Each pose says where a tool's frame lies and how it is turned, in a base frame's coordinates. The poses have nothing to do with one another.
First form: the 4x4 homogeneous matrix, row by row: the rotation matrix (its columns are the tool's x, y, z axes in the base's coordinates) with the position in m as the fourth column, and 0 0 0 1 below. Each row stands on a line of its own.
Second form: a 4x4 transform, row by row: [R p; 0 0 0 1], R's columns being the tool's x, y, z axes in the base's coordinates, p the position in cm. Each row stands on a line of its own. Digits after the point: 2 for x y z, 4 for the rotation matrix.
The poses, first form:
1:
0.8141 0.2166 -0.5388 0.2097
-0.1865 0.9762 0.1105 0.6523
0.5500 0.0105 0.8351 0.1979
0 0 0 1
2:
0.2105 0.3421 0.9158 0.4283
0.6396 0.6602 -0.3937 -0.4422
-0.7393 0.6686 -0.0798 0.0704
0 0 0 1
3:
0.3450 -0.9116 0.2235 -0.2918
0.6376 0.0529 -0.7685 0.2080
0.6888 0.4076 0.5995 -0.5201
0 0 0 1
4:
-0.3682 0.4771 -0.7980 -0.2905
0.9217 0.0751 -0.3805 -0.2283
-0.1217 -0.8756 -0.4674 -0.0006
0 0 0 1
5:
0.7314 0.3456 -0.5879 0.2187
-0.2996 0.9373 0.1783 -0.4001
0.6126 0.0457 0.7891 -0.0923
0 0 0 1
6:
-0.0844 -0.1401 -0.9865 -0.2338
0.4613 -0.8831 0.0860 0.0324
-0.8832 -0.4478 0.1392 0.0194
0 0 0 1
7:
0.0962 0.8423 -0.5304 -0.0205
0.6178 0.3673 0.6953 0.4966
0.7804 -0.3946 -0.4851 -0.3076
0 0 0 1
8:
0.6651 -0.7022 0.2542 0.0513
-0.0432 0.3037 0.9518 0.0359
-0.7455 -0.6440 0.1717 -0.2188
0 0 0 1
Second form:
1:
0.8141 0.2166 -0.5388 20.97
-0.1865 0.9762 0.1105 65.23
0.5500 0.0105 0.8351 19.79
0 0 0 1

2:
0.2105 0.3421 0.9158 42.83
0.6396 0.6602 -0.3937 -44.22
-0.7393 0.6686 -0.0798 7.04
0 0 0 1

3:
0.3450 -0.9116 0.2235 -29.18
0.6376 0.0529 -0.7685 20.80
0.6888 0.4076 0.5995 -52.01
0 0 0 1

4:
-0.3682 0.4771 -0.7980 -29.05
0.9217 0.0751 -0.3805 -22.83
-0.1217 -0.8756 -0.4674 -0.06
0 0 0 1

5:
0.7314 0.3456 -0.5879 21.87
-0.2996 0.9373 0.1783 -40.01
0.6126 0.0457 0.7891 -9.23
0 0 0 1

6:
-0.0844 -0.1401 -0.9865 -23.38
0.4613 -0.8831 0.0860 3.24
-0.8832 -0.4478 0.1392 1.94
0 0 0 1

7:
0.0962 0.8423 -0.5304 -2.05
0.6178 0.3673 0.6953 49.66
0.7804 -0.3946 -0.4851 -30.76
0 0 0 1

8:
0.6651 -0.7022 0.2542 5.13
-0.0432 0.3037 0.9518 3.59
-0.7455 -0.6440 0.1717 -21.88
0 0 0 1

